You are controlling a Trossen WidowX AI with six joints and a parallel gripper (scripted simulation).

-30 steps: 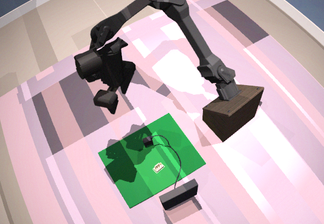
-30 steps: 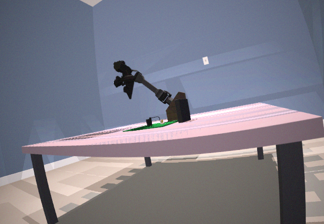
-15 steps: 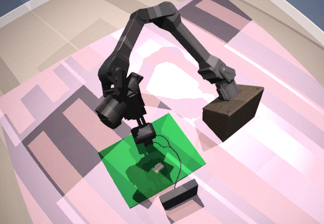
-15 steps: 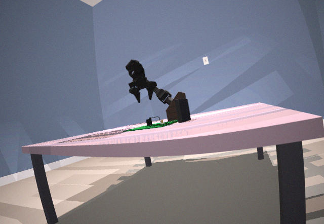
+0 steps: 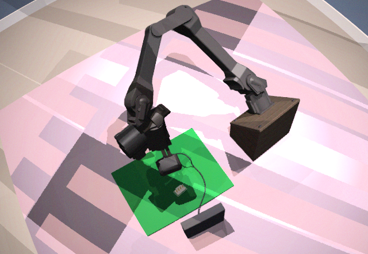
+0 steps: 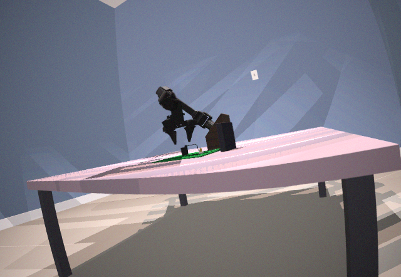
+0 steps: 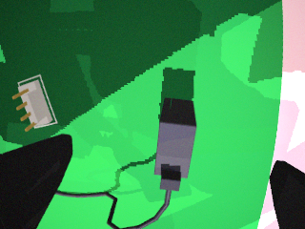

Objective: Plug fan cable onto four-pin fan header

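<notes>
Now: the dark plug 40 mm below my gripper tip and 10 mm behind it. Also, from my gripper tip: black fan 230 mm to the left, 30 mm ahead; then green board 80 mm below, 50 mm to the left, 20 mm ahead; then white-framed four-pin header 100 mm to the left, 60 mm below, 20 mm ahead.
</notes>
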